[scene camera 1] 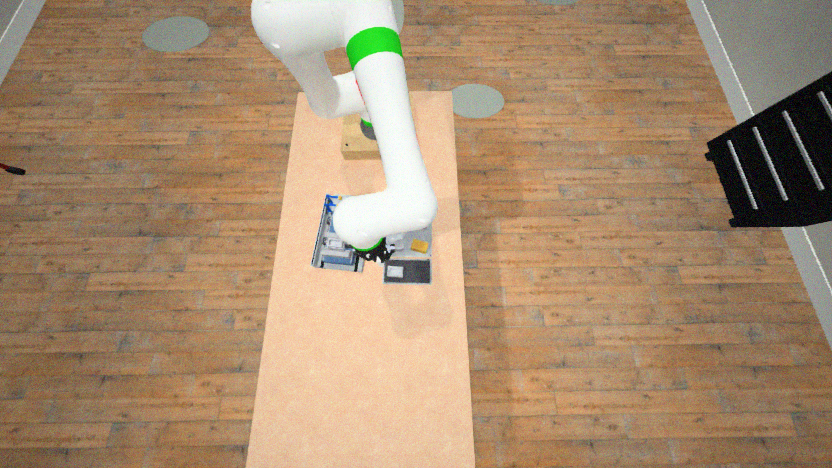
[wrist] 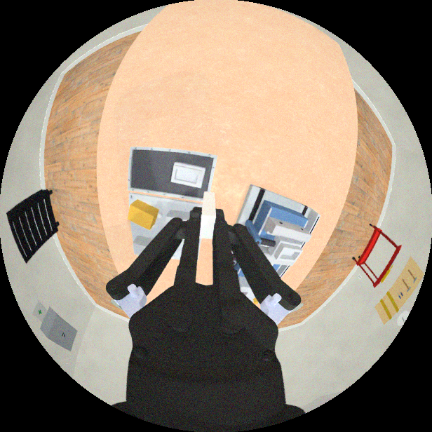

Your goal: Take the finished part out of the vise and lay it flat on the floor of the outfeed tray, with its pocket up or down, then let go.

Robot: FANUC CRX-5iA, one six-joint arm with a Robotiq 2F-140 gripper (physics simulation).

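Frame: origin at the arm's base, x back, y right, z up, level; metres.
Where they show: gripper, fingertip midpoint: (scene camera 1: 381, 262).
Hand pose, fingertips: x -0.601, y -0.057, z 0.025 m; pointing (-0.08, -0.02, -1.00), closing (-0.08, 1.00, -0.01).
After its pixels a point has its place.
My gripper (scene camera 1: 379, 259) {x -0.601, y -0.057, z 0.025 m} (wrist: 208, 200) is shut and empty, with its pale fingertips together above the gap between the dark tray and the vise. A whitish rectangular part (scene camera 1: 395, 271) {x -0.624, y -0.104, z -0.037 m} (wrist: 188, 174) lies flat on the dark floor of the outfeed tray (scene camera 1: 417, 272) {x -0.623, y -0.189, z -0.057 m} (wrist: 147, 170), with a rectangular outline on its upper face. The vise (scene camera 1: 337, 259) {x -0.590, y 0.112, z -0.003 m} (wrist: 282, 213), blue with grey jaws, stands on the other side of the gripper. A light block with a rectangular recess (wrist: 288, 251) shows at the vise; whether it is a part or a jaw piece is unclear. The arm hides some of the vise in the scene view.
A light grey tray (scene camera 1: 423, 235) {x -0.473, y -0.209, z -0.055 m} (wrist: 137, 232) adjoins the dark tray and holds a yellow block (scene camera 1: 418, 245) {x -0.524, y -0.190, z -0.019 m} (wrist: 143, 214) and pale blocks, partly hidden by the arm and gripper. The robot's wooden base (scene camera 1: 359, 148) {x -0.118, y 0.069, z 0.006 m} stands farther back on the table (scene camera 1: 360, 360) {x -0.943, y 0.008, z -0.063 m} (wrist: 230, 90).
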